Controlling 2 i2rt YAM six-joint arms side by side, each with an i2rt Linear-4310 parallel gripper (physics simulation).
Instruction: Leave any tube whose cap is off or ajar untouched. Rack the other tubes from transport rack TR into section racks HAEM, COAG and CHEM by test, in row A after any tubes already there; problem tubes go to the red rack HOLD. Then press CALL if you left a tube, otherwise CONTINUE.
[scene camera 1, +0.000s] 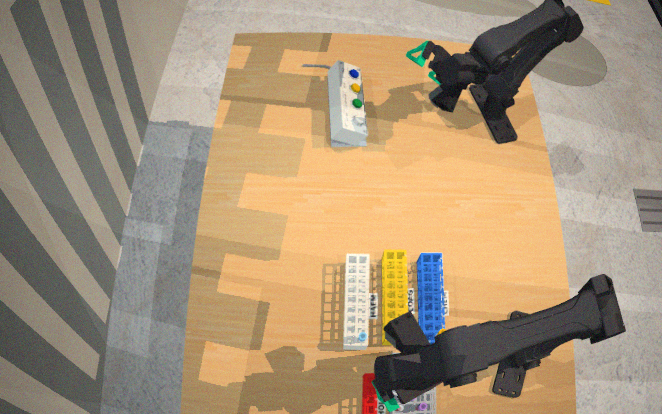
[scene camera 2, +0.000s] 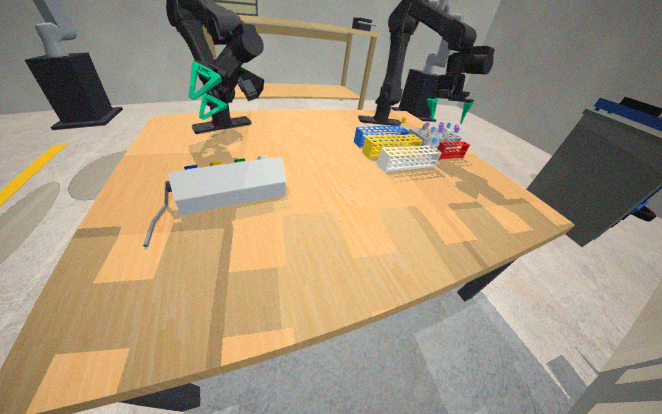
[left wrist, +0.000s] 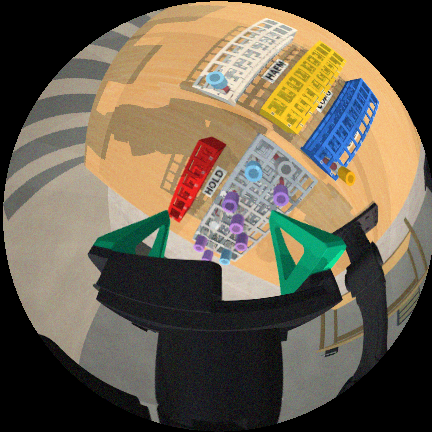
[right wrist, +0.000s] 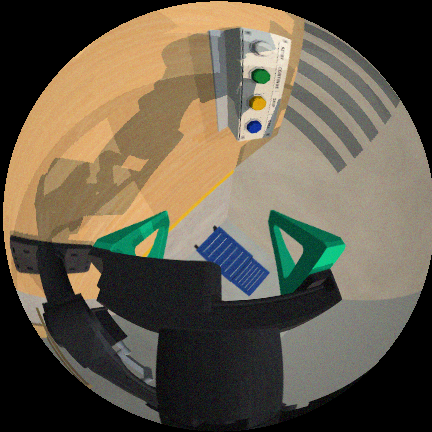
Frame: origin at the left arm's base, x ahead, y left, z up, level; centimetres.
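Seen in the pictures: left gripper, fingertip midpoint: (scene camera 2: 446, 121) (left wrist: 219, 215); right gripper, fingertip midpoint: (scene camera 1: 418, 64) (scene camera 2: 196, 109) (right wrist: 218, 215); left arm's base at its link origin: (scene camera 1: 515, 354) (scene camera 2: 380, 121) (left wrist: 349, 231); right arm's base at its link origin: (scene camera 1: 492, 113) (scene camera 2: 222, 125) (right wrist: 48, 256).
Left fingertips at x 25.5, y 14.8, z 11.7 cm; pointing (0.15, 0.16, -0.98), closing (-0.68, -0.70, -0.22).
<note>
Pixels of each thing's top centre, then the offset from my left fingertips to it. "spot": a spot on its surface instead.
- grey transport rack at a spot on its surface: (left wrist: 312, 184) spot: dz -5.9, dx -5.6, dy -9.0 cm
- tube with a grey-white ring top, top centre: (left wrist: 285, 169) dz -2.2, dx -0.7, dy -7.0 cm
- white HAEM rack at its top centre: (left wrist: 250, 43) (scene camera 1: 357, 299) (scene camera 2: 413, 150) dz -5.9, dx +13.3, dy -16.1 cm
- light-blue-capped tube at its top centre: (left wrist: 214, 77) (scene camera 1: 362, 335) dz -2.2, dx +9.8, dy -8.1 cm
- yellow COAG rack at its top centre: (left wrist: 315, 72) (scene camera 1: 396, 294) (scene camera 2: 395, 138) dz -5.9, dx +5.9, dy -19.4 cm
- blue CHEM rack at its top centre: (left wrist: 357, 120) (scene camera 1: 433, 296) (scene camera 2: 384, 128) dz -5.9, dx -1.8, dy -21.1 cm
- orange-capped tube at its top centre: (left wrist: 350, 178) dz -2.2, dx -5.4, dy -13.2 cm
- grey button box at its top centre: (right wrist: 277, 91) (scene camera 2: 227, 160) (scene camera 1: 347, 91) dz -3.3, dx +30.4, dy -63.8 cm
- cable at a spot on its surface: (scene camera 2: 157, 217) spot: dz -11.2, dx +39.6, dy -76.7 cm
The grey transport rack (left wrist: 312, 184) holds several purple-capped tubes, light-blue-capped tubes (left wrist: 253, 171) and a tube with a grey-white ring top (left wrist: 286, 168). My left gripper (left wrist: 219, 215) (scene camera 2: 450, 112) is open and empty above this rack. The white HAEM rack (scene camera 1: 357, 300) (left wrist: 235, 60) has a light-blue-capped tube (scene camera 1: 362, 336) (left wrist: 216, 80) at its near end. The yellow COAG rack (scene camera 1: 394, 280) (left wrist: 302, 90) shows no tube. The blue CHEM rack (scene camera 1: 430, 290) (left wrist: 345, 125) has an orange-capped tube (left wrist: 346, 175) at its end. The red HOLD rack (left wrist: 197, 175) (scene camera 2: 454, 150) shows no tube. My right gripper (right wrist: 218, 215) (scene camera 2: 206, 95) is open and empty.
A grey button box (scene camera 1: 347, 105) (scene camera 2: 227, 185) (right wrist: 227, 82) carries blue (right wrist: 254, 126), yellow (right wrist: 257, 103), green (right wrist: 260, 76) and white (right wrist: 261, 48) buttons. A cable (scene camera 2: 157, 217) runs from one end. In scene camera 1 the left arm (scene camera 1: 480, 350) covers parts of the CHEM and transport racks.
</note>
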